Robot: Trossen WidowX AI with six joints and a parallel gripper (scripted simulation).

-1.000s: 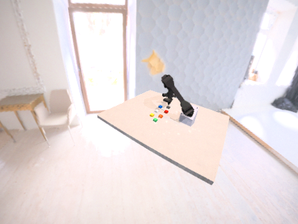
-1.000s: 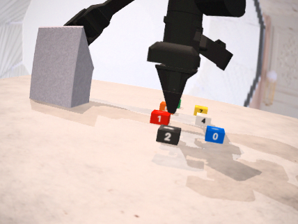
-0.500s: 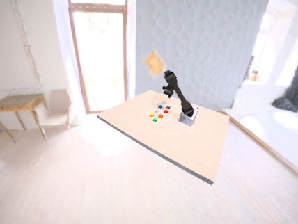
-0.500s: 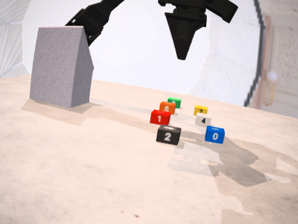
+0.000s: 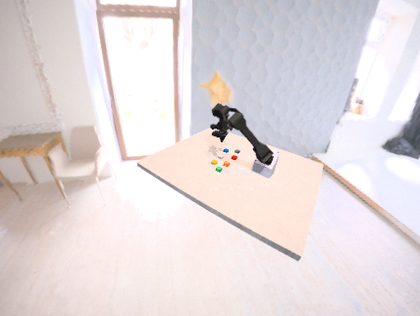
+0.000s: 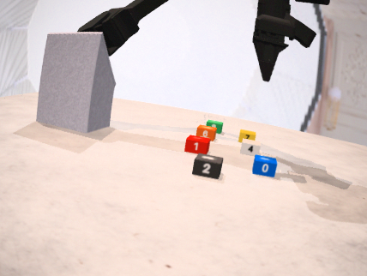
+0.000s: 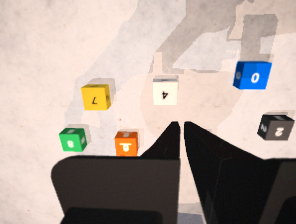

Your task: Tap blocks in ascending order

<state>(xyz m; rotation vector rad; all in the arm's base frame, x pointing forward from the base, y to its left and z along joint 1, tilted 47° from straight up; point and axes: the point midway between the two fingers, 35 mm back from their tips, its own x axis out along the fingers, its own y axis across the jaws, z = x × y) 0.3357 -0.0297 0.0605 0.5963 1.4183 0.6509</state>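
Now: gripper tip 10 mm past the white 4 block, 10 mm to the right of it and 110 mm above it. From my gripper tip the other things lie so: red 1 block 90 mm behind, 50 mm to the right, 110 mm below; blue 0 block 20 mm ahead, 100 mm to the right, 110 mm below; yellow 7 block 20 mm behind, 100 mm to the left, 110 mm below.
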